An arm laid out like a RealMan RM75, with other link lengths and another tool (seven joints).
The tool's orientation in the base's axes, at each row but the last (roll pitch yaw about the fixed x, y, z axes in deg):
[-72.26, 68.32, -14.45]
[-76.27, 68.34, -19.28]
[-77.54, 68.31, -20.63]
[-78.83, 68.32, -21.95]
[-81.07, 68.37, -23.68]
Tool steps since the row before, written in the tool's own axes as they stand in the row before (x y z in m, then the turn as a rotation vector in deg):
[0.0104, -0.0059, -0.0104, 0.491, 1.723, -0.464]
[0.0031, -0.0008, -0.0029, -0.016, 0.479, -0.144]
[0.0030, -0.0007, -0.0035, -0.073, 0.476, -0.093]
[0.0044, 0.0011, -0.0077, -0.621, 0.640, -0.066]
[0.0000, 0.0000, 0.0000, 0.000, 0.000, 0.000]
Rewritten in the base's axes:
[0.0030, -0.0129, -0.0088, -1.408, 0.448, -1.115]
[0.0002, -0.0032, -0.0028, -0.452, 0.131, -0.169]
[-0.0003, -0.0037, -0.0028, -0.443, 0.179, -0.111]
[-0.0035, -0.0065, -0.0050, -0.743, 0.363, 0.340]
[0.0000, 0.0000, 0.0000, 0.000, 0.000, 0.000]

